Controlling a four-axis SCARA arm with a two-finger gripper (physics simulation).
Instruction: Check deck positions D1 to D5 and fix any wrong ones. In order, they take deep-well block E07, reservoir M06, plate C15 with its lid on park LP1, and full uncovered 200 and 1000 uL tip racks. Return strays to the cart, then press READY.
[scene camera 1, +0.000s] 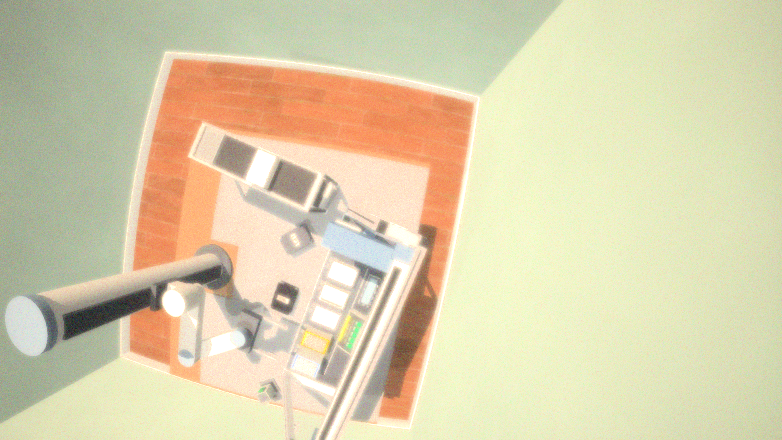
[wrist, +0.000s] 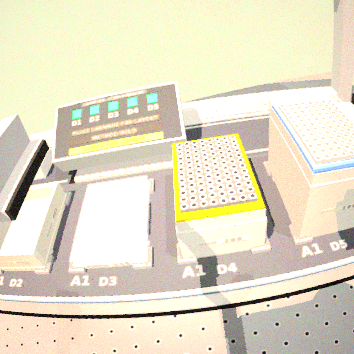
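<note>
My gripper (scene camera 1: 252, 331) is open and empty, left of the deck; one finger shows at the left edge of the wrist view. A yellow-rimmed tip rack (scene camera 1: 315, 342) (wrist: 216, 175) stands uncovered at D4, its visible top full. A taller blue-rimmed rack (scene camera 1: 306, 365) (wrist: 320, 132) stands uncovered at D5, partly cut off in the wrist view. A flat white plate (scene camera 1: 325, 315) (wrist: 114, 220) sits at D3; its label is unreadable. A white-topped block (scene camera 1: 333, 295) (wrist: 27, 227) sits at D2, partly behind the finger. Another white-topped piece (scene camera 1: 343, 273) sits at D1.
A status panel (scene camera 1: 352, 334) (wrist: 117, 125) behind the deck shows five teal squares, D1 to D5. A pale-topped item (scene camera 1: 370, 290) lies behind the front row. A black stand (scene camera 1: 284, 297) and a grey stand (scene camera 1: 296, 239) are between arm column and deck. A long bench (scene camera 1: 205, 143) stands at the upper left.
</note>
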